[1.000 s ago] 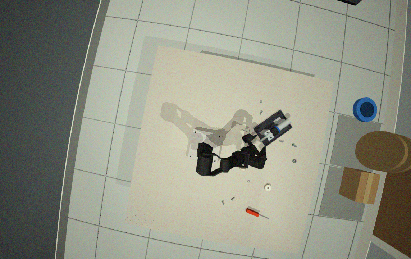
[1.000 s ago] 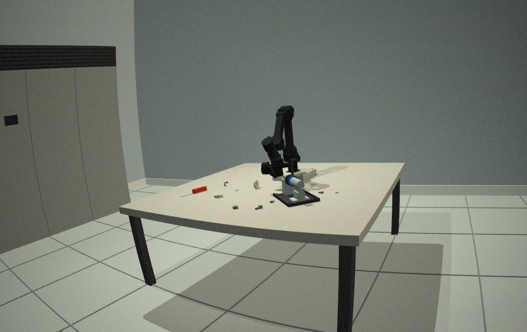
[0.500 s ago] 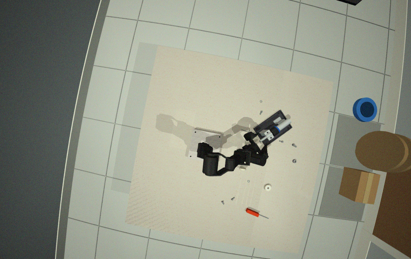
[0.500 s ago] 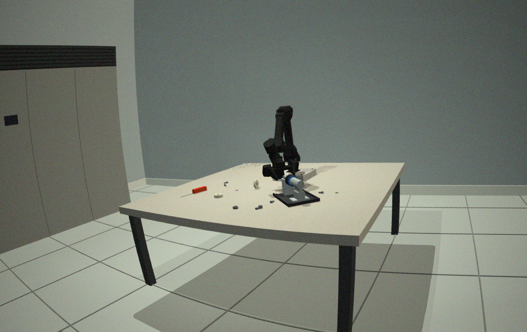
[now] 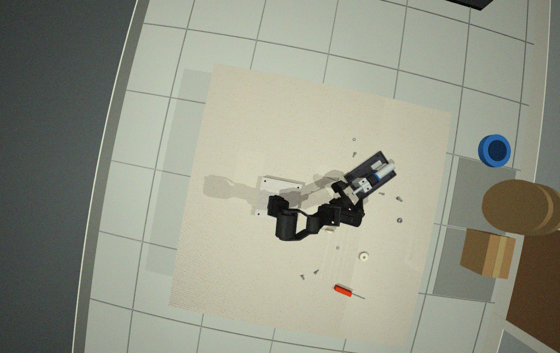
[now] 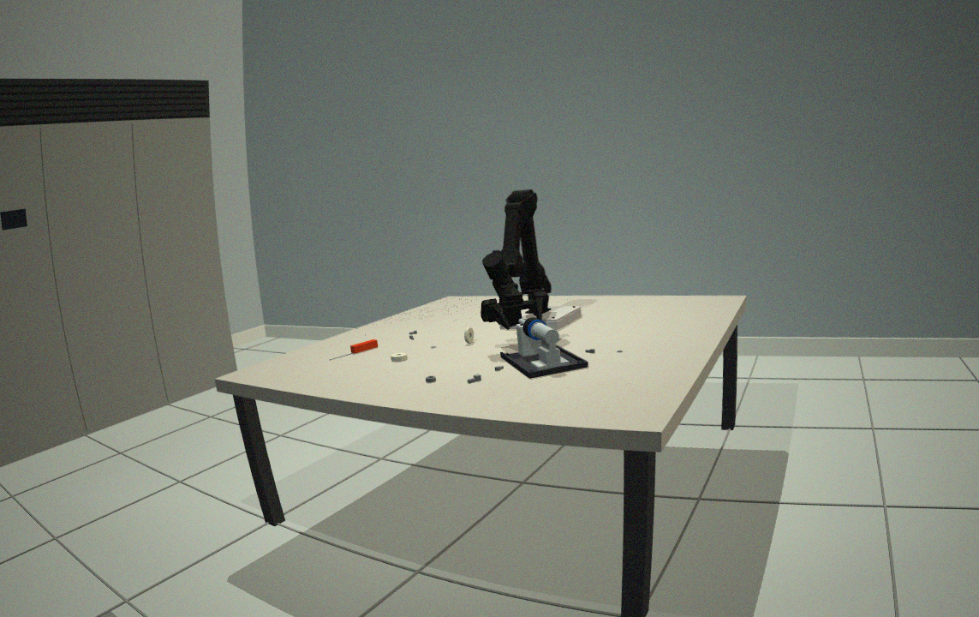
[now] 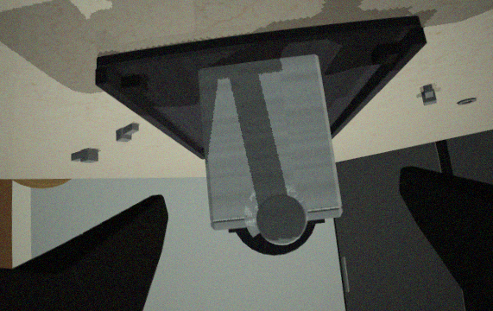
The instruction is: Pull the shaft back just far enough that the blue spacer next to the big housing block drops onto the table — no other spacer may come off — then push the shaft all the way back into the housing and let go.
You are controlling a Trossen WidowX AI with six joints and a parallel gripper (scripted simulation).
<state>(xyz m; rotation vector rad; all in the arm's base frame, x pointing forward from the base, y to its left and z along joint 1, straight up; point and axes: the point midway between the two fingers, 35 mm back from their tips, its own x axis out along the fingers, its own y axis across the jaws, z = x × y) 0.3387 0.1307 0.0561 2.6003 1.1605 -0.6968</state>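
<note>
The grey shaft lies 6 cm ahead of my gripper tip, 6 cm to the left of it and 1 cm above it. The rest, counted from my gripper tip: white ring (15 cm ahead, 32 cm to the right, 6 cm below); then blue spacer (7 cm ahead, 8 cm to the left, 1 cm above).
</note>
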